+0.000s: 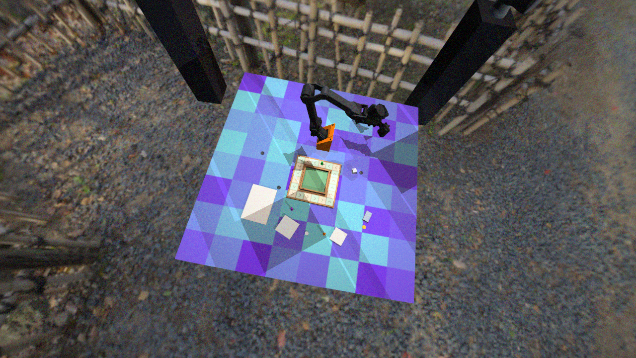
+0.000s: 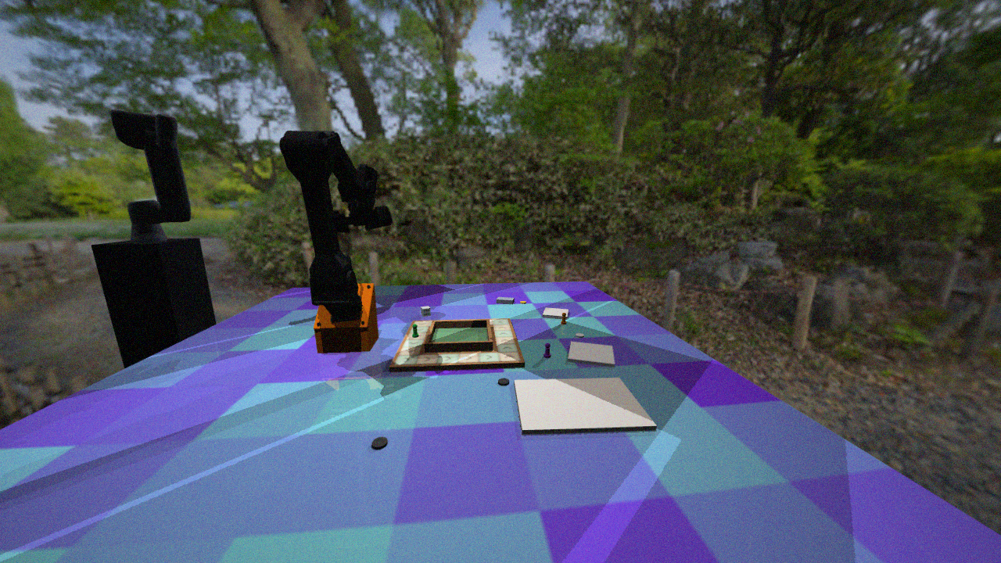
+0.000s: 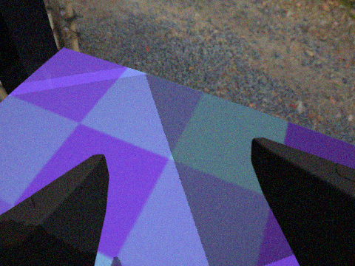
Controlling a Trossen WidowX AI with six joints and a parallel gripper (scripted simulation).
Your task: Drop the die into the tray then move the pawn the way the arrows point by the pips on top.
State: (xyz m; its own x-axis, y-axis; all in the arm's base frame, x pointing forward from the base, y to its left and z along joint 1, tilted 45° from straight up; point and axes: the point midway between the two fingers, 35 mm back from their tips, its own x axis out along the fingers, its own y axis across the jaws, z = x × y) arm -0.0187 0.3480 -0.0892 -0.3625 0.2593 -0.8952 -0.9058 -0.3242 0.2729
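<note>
The white die is 250 mm below my gripper tip, 210 mm ahead of it and 120 mm to the right of it. Also, from my gripper tip: grey block: 490 mm ahead, 260 mm below, 20 mm to the right; then green pawn: 320 mm to the right, 240 mm below, 200 mm ahead; then green dice tray: 350 mm to the right, 310 mm ahead, 260 mm below.
</note>
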